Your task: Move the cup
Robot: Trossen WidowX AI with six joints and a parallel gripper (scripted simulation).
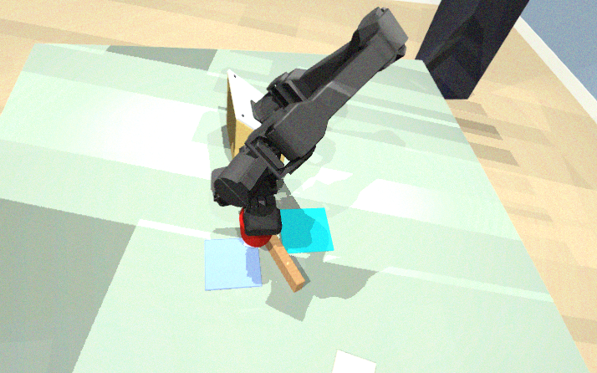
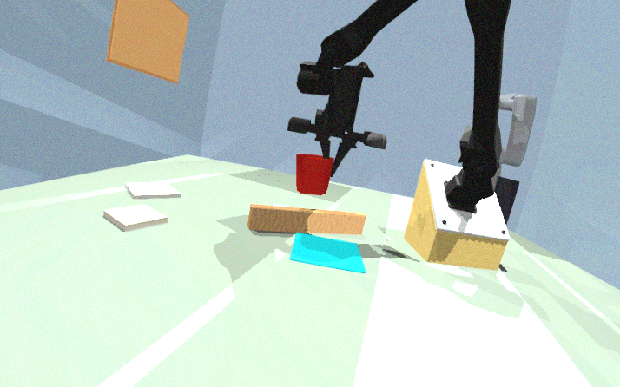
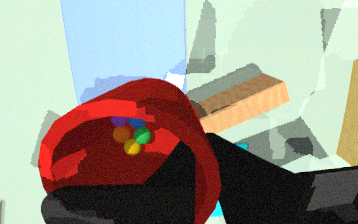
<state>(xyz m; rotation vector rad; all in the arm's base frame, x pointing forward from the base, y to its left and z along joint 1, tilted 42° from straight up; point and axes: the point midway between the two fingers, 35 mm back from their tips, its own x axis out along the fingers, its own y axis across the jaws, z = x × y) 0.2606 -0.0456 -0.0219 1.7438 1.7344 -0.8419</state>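
My gripper tip is now 20 mm short of the wooden bar, 40 mm to the right of it and 100 mm above it. Round my gripper tip: pale blue pad (50 mm ahead, 50 mm to the right, 110 mm below); red cup (30 mm ahead).
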